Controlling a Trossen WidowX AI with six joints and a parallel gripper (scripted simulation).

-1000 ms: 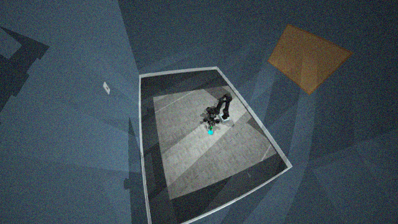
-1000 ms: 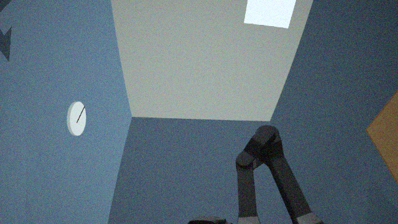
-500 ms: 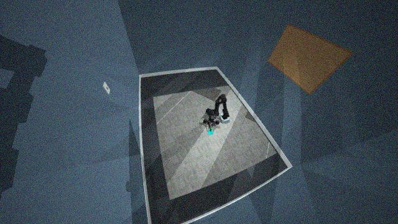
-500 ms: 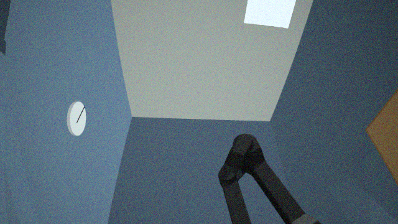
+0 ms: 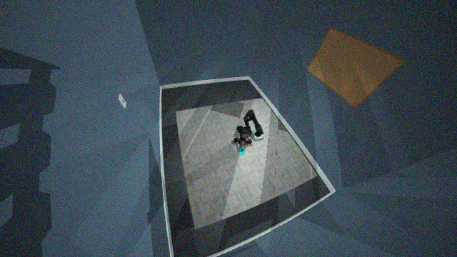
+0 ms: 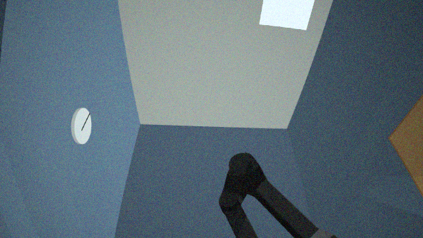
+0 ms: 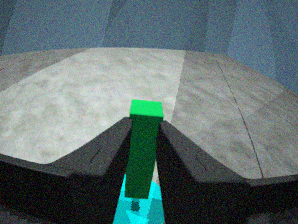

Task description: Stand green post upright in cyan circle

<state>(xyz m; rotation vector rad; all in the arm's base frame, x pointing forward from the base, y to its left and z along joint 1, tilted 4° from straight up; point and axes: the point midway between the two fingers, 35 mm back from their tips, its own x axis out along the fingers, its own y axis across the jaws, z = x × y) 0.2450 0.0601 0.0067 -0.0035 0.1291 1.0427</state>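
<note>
The cyan circle is 7 cm below my gripper tip. Also, from my gripper tip: green post: 2 cm below.
</note>
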